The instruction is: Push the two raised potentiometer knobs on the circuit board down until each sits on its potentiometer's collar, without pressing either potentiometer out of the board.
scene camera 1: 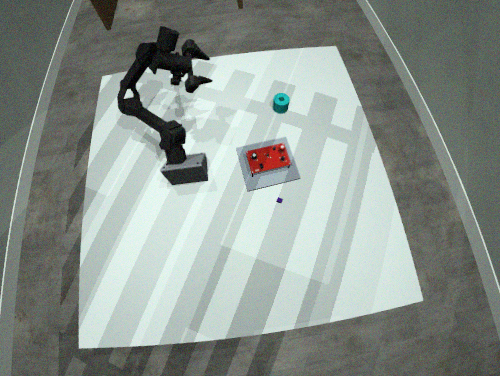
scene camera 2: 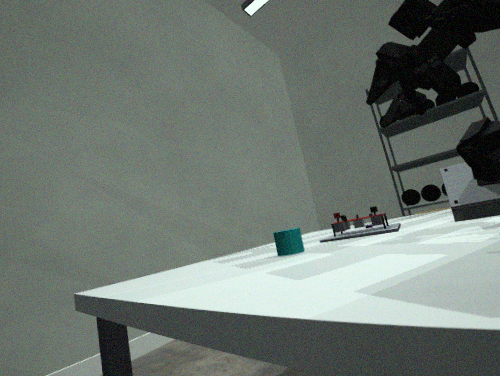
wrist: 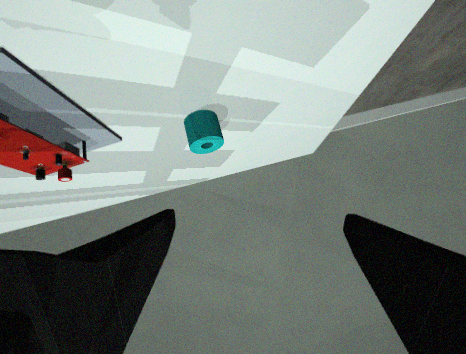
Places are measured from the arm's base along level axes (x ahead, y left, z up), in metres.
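Pixels of known places: gripper, fingertip midpoint: (scene camera 1: 210, 70) (scene camera 2: 375, 116) (wrist: 259, 219); arm's base, link origin: (scene camera 1: 176, 161) (scene camera 2: 492, 174).
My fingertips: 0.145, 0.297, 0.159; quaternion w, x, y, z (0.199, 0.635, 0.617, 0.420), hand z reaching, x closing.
Ahead of a thing's pixels: the offset from my fingertips to its top centre, as dx, dy, dz. Level surfaces: height alone.
The red circuit board {dz -0.204} (scene camera 1: 268, 161) (wrist: 20, 147) stands raised on legs over a grey plate (scene camera 1: 267, 182) (wrist: 55, 107). A red knob {+0.262, -0.242, -0.172} (scene camera 1: 282, 147) (scene camera 2: 337, 215) (wrist: 65, 174) stands up at the board corner nearest the teal cylinder. A black knob {+0.152, -0.273, -0.175} (scene camera 1: 254, 155) (scene camera 2: 373, 209) stands up near the opposite end. Both look raised in the second scene view; their gaps to the collars are too small to judge. My gripper (scene camera 1: 210, 69) (scene camera 2: 376, 114) (wrist: 259, 219) is open and empty, high above the table, well away from the board and touching neither knob.
A teal cylinder {+0.281, +0.011, -0.193} (scene camera 1: 281, 106) (scene camera 2: 289, 242) (wrist: 202, 131) with a hole in its top stands on the white table {dz -0.253} (scene camera 1: 250, 300) (scene camera 2: 200, 300). A small purple cube {+0.245, -0.436, -0.238} (scene camera 1: 279, 200) lies near the plate. A shelf rack (scene camera 2: 435, 116) stands behind the arm in the second scene view.
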